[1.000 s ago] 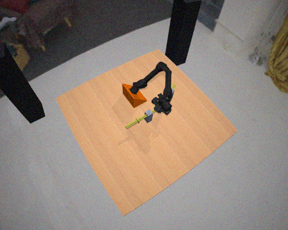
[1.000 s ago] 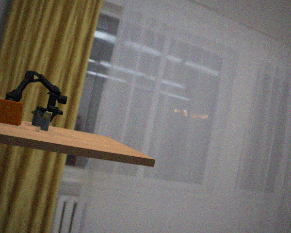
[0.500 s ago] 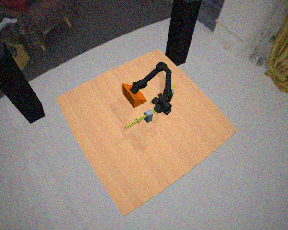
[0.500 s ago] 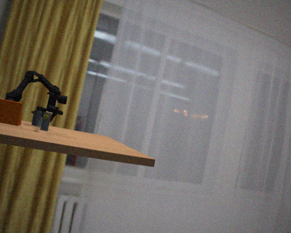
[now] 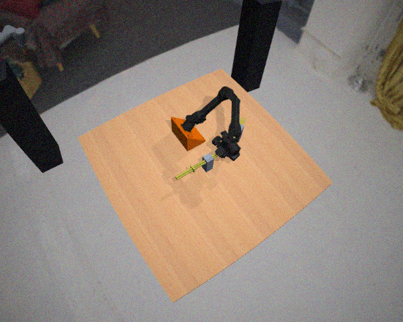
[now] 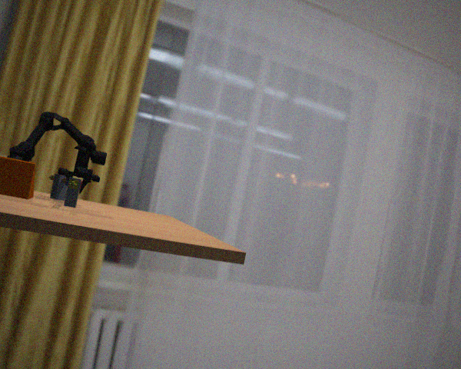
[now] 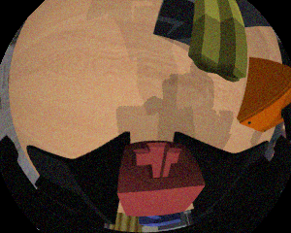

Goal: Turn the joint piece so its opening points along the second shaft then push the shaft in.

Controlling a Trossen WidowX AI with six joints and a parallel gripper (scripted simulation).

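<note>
Right now the red square joint piece is 1 cm to the left of my gripper tip and 4 cm above it.
</note>
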